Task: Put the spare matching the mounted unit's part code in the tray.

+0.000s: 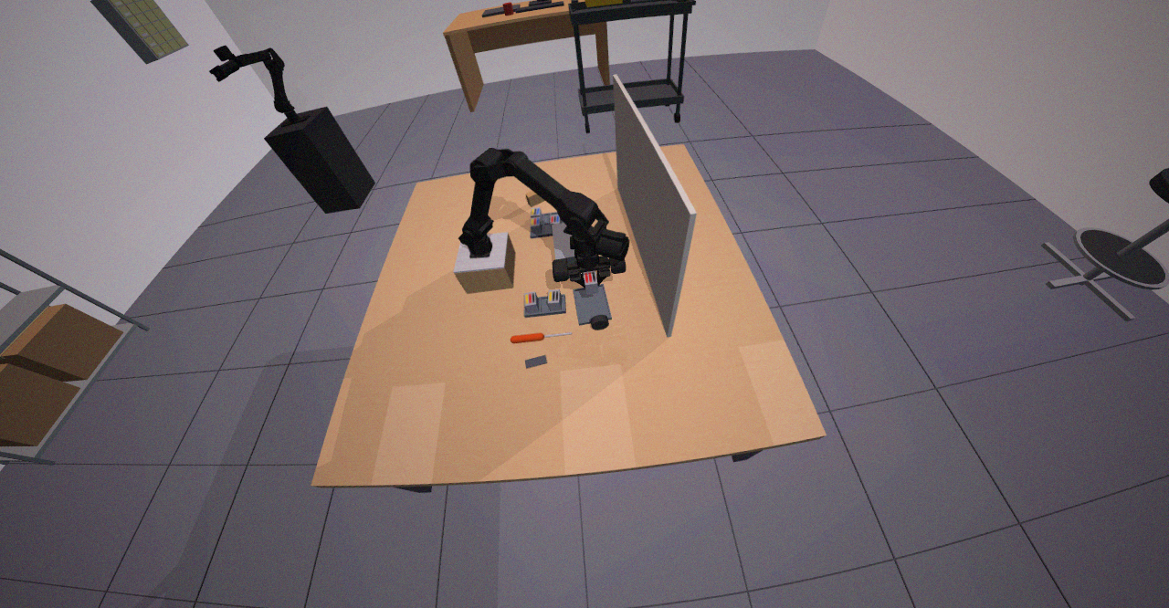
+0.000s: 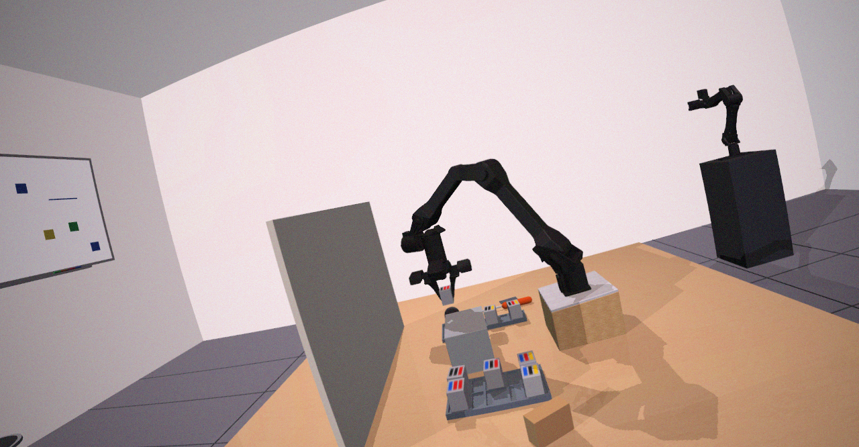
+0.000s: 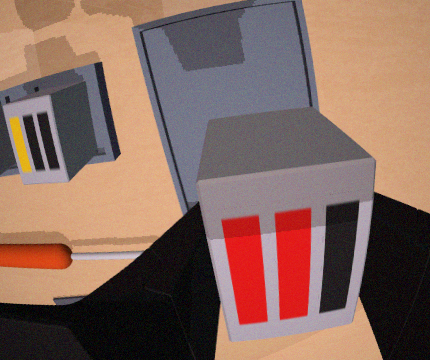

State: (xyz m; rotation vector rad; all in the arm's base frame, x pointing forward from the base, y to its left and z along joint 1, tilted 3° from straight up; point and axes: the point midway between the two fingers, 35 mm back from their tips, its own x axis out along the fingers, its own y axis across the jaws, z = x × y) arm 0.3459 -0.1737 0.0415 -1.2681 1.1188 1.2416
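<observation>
Right now my gripper tip is 10 cm above the dark tray, 1 cm to the right of it and 1 cm past it. The rest, counted from my gripper tip: black tape roll: 8 cm below, 7 cm to the right, 1 cm ahead; grey mounted unit: 21 cm to the left, 7 cm behind, 5 cm below; rack: 15 cm behind, 10 cm below, 1 cm to the left.
</observation>
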